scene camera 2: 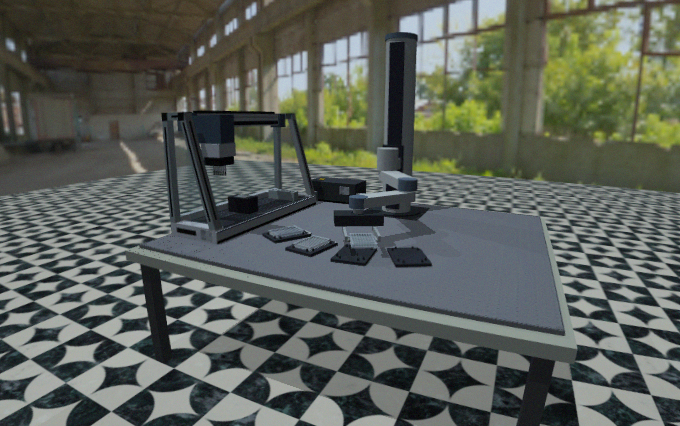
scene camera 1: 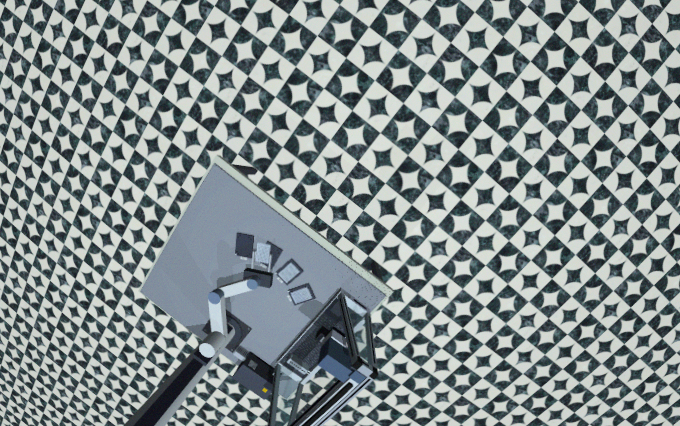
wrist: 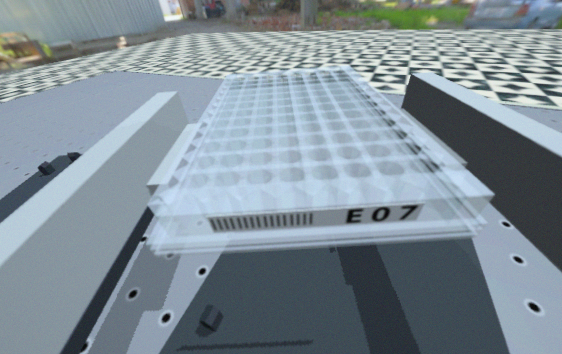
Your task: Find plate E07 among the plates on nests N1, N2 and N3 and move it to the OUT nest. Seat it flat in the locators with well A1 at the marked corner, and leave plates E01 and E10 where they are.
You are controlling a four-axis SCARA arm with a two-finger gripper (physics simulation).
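Seen in the pictures: gripper, fingertip midpoint: (scene camera 2: 362, 239) (scene camera 1: 262, 252) (wrist: 294, 104); arm's base at its link origin: (scene camera 2: 395, 213) (scene camera 1: 227, 328).
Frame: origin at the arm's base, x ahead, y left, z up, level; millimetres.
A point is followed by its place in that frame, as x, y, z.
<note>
The clear multi-well plate E07 (scene camera 1: 263, 251) {757, 109, 80} (scene camera 2: 362, 240) {765, 113, 87} (wrist: 290, 172) {703, 89, 85} has its barcode and "E07" label facing the wrist camera. My gripper (scene camera 1: 261, 258) {749, 108, 86} (scene camera 2: 360, 236) {749, 108, 86} (wrist: 294, 104) {749, 108, 86} is shut on its two sides and holds it level, raised above a dark bare nest (scene camera 1: 274, 249) {786, 66, 25} (scene camera 2: 352, 255) {756, 74, 25} (wrist: 280, 300) {689, 89, 25}. Another bare dark nest (scene camera 1: 244, 244) {680, 250, 25} (scene camera 2: 409, 256) {680, 254, 25} lies beside it, partly visible at the left of the wrist view. Two clear plates sit on nests: one plate (scene camera 1: 289, 271) {727, -104, 32} (scene camera 2: 313, 244) {747, -83, 39} nearer, one (scene camera 1: 301, 294) {647, -266, 39} (scene camera 2: 287, 232) {660, -250, 38} farther. Their labels and the nest names are unreadable. No A1 mark shows in the wrist view.
A framed machine (scene camera 1: 317, 325) {542, -487, 62} (scene camera 2: 297, 150) {100, -535, 313} with a hanging blue-grey head (scene camera 2: 215, 131) {778, -491, 438} stands on the table (scene camera 1: 190, 240) {434, 586, 13} (scene camera 2: 481, 280) {764, 505, 13}, beyond the two seated plates. A black box (scene camera 1: 253, 373) {-50, -353, 128} (scene camera 2: 338, 189) {-36, -352, 91} is near the arm's column (scene camera 2: 399, 100) {77, 20, 575}.
</note>
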